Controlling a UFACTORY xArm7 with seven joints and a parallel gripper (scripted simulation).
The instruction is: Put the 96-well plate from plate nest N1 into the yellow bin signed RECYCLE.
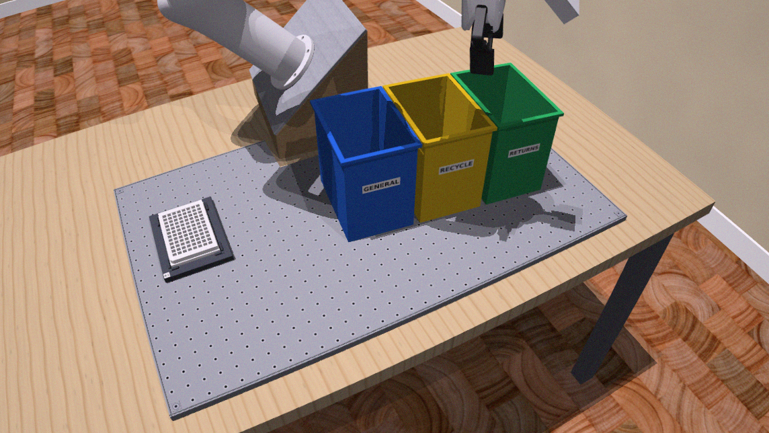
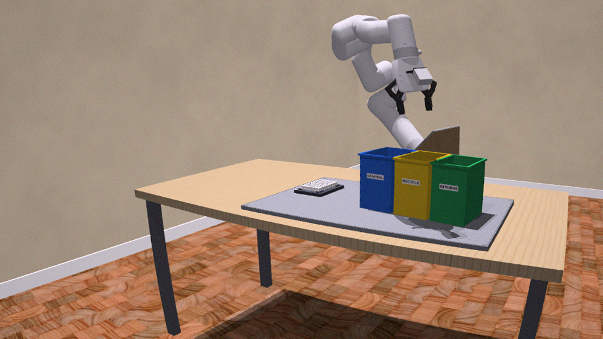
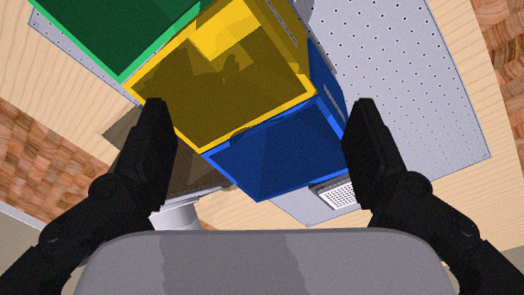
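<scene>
Right now my hand is 480 mm to the left of the white 96-well plate, 310 mm above it and 90 mm past it. The rest, counted from my hand: blue general bin 240 mm below, 160 mm to the right, 90 mm behind; then yellow recycle bin 240 mm below, 100 mm behind, 30 mm to the right; then green returns bin 240 mm below, 110 mm to the left, 100 mm behind.
</scene>
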